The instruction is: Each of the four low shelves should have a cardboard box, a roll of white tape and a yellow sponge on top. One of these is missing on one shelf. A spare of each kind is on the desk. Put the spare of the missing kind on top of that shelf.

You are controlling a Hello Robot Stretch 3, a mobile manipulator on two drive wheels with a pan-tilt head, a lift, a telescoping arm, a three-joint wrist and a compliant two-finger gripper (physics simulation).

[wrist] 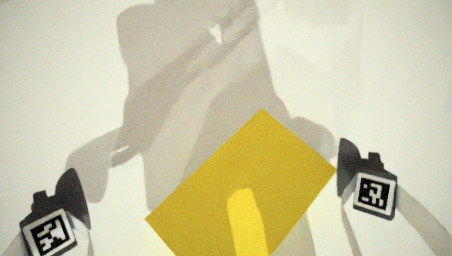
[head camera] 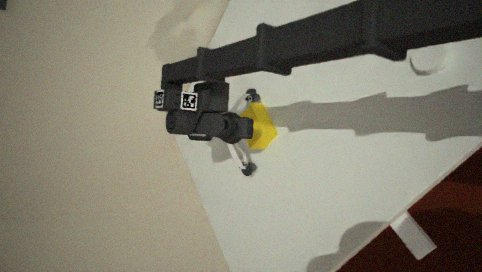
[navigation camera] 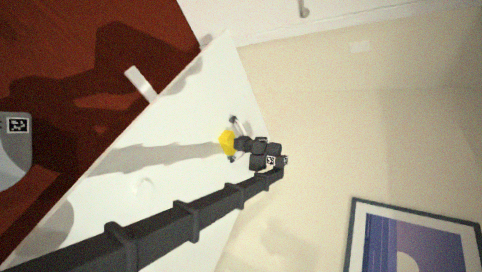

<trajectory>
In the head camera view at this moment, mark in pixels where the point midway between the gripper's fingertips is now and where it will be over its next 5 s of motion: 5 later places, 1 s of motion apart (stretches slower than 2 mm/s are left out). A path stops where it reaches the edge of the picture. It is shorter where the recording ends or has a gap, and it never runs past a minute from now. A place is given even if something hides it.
My gripper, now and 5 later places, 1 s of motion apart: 252, 132; 254, 132; 250, 133; 242, 131; 205, 128; 198, 127
</trajectory>
